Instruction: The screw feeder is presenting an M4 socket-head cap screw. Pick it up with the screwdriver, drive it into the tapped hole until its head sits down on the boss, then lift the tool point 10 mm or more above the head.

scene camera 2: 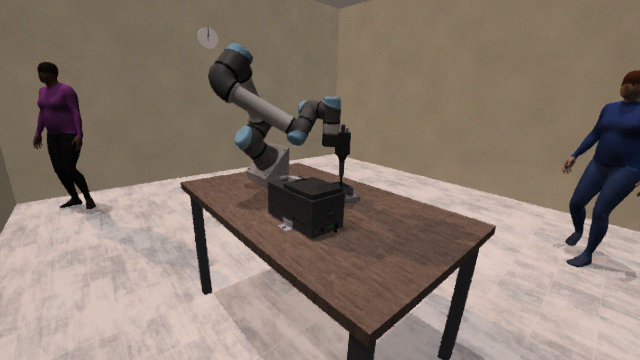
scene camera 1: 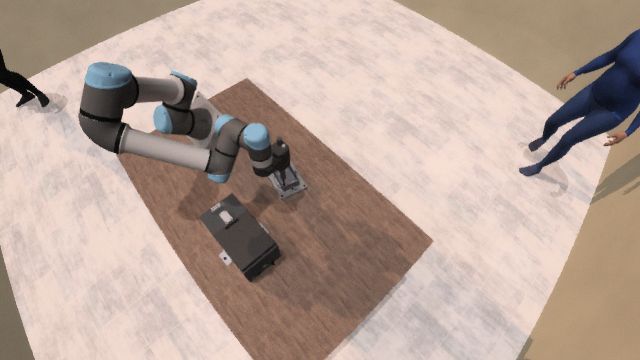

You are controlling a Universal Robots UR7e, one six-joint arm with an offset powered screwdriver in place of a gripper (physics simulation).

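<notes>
My screwdriver (scene camera 1: 283, 183) (scene camera 2: 341, 185) points straight down over the grey fixture with the raised dark block (scene camera 1: 299, 189) (scene camera 2: 353, 198). Its tip is at or very close to the top of the block; a gap cannot be made out. The M4 screw and the tapped hole are too small to see, and whether a screw is on the bit cannot be told. The black screw feeder (scene camera 1: 245, 237) (scene camera 2: 295, 202) stands on the table, away from the tip. In scene camera 2 the feeder hides part of the fixture.
The wooden table (scene camera 1: 345, 235) (scene camera 2: 415, 230) carries the feeder, the fixture and the arm's grey base (scene camera 2: 278, 162). A metal bracket (scene camera 1: 226, 258) (scene camera 2: 285, 225) sticks out from the feeder's side. A person in blue (scene camera 1: 600, 100) (scene camera 2: 620, 130) and a person in purple (scene camera 2: 60, 107) stand off the table.
</notes>
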